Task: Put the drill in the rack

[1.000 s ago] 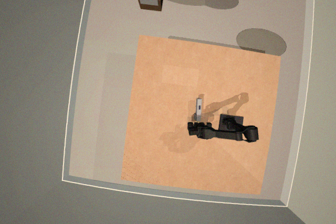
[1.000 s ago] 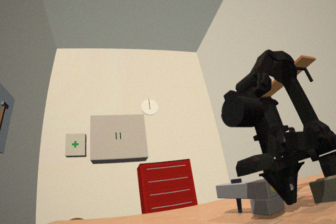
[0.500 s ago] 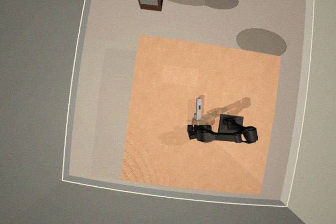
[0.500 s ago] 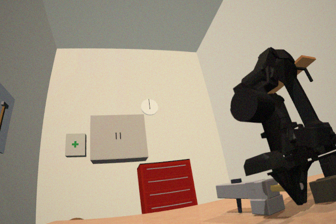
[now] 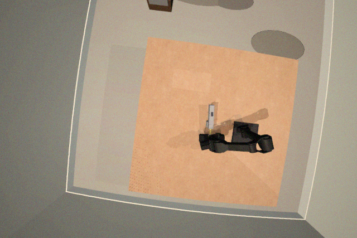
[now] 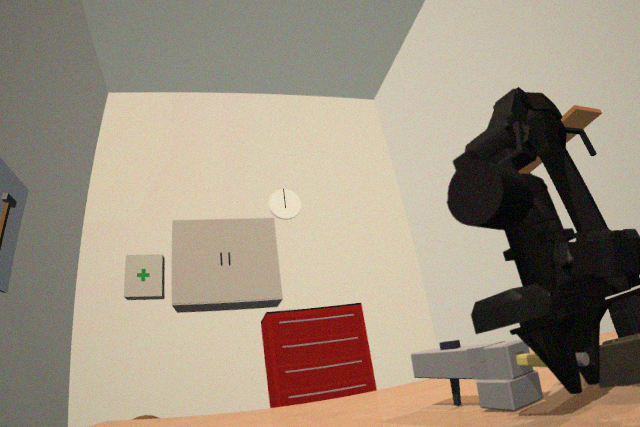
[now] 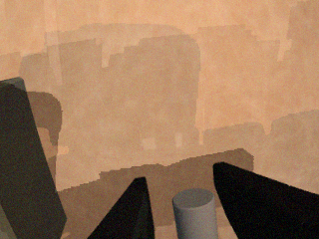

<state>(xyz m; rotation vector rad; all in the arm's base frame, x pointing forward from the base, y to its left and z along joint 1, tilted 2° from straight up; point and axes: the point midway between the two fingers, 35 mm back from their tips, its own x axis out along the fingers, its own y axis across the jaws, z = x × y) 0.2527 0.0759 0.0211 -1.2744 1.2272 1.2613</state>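
My gripper tip is now 50 mm to the left of the drill and 30 mm below it. The rest, counted from my gripper tip: dark key: 10 mm ahead, 180 mm to the right, 40 mm above; rack: 80 mm behind, 10 mm to the left, 10 mm above.
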